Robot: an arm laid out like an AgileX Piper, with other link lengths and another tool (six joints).
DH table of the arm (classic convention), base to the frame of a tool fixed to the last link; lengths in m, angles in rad. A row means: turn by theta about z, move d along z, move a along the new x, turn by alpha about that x. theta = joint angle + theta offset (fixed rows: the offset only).
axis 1: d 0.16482, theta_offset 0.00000, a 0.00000, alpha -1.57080
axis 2: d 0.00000, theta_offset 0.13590, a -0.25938, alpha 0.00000
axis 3: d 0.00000, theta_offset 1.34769, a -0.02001, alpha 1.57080
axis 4: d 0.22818, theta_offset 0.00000, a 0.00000, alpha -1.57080
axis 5: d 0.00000, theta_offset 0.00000, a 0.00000, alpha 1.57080
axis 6: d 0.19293, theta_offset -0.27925, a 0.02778, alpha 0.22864
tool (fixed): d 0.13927, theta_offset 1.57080, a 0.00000, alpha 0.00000
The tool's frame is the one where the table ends.
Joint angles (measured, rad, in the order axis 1, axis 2, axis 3, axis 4, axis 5, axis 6), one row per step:
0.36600, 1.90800, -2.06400, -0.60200, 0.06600, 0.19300
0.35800, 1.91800, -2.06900, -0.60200, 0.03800, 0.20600
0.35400, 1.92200, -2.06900, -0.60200, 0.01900, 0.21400
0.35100, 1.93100, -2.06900, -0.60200, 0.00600, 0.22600
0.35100, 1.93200, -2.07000, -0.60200, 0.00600, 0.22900
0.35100, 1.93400, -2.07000, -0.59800, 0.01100, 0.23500
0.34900, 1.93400, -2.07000, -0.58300, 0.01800, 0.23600
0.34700, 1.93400, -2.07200, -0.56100, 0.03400, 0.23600
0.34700, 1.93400, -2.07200, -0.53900, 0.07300, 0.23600
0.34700, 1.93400, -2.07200, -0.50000, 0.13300, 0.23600
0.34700, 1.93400, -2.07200, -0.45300, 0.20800, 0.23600
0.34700, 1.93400, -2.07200, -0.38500, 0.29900, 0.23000
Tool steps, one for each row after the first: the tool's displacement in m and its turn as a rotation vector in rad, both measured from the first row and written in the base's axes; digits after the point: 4 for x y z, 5 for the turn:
0.0019, 0.0007, 0.0032, 0.01492, -0.01409, 0.00995
0.0024, 0.0018, 0.0054, 0.02401, -0.02328, 0.01811
0.0049, 0.0032, 0.0024, 0.03414, -0.02151, 0.02475
0.0051, 0.0033, 0.0022, 0.03691, -0.02054, 0.02536
0.0064, 0.0028, -0.0009, 0.04468, -0.01135, 0.02454
0.0075, 0.0006, -0.0035, 0.05828, -0.00047, 0.02194
0.0091, -0.0030, -0.0078, 0.07655, 0.01791, 0.01584
0.0122, -0.0085, -0.0199, 0.09013, 0.05732, -0.00053
0.0157, -0.0160, -0.0394, 0.11497, 0.12055, -0.02305
0.0180, -0.0239, -0.0645, 0.14307, 0.20037, -0.04906
0.0175, -0.0303, -0.0966, 0.17869, 0.30175, -0.07364

